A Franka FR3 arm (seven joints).
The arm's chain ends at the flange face. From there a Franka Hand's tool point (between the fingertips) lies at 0.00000 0.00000 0.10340 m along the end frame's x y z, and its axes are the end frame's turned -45 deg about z.
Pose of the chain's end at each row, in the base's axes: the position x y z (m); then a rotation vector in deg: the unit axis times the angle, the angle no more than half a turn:
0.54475 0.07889 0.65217 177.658 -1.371 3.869
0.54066 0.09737 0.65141 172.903 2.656 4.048
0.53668 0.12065 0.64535 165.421 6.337 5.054
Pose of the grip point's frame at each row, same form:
0.54922 0.07472 0.54895 163.963 66.438 2.203
0.54567 0.08480 0.54890 158.318 68.445 -0.325
0.54387 0.09524 0.54538 150.228 69.077 -3.323

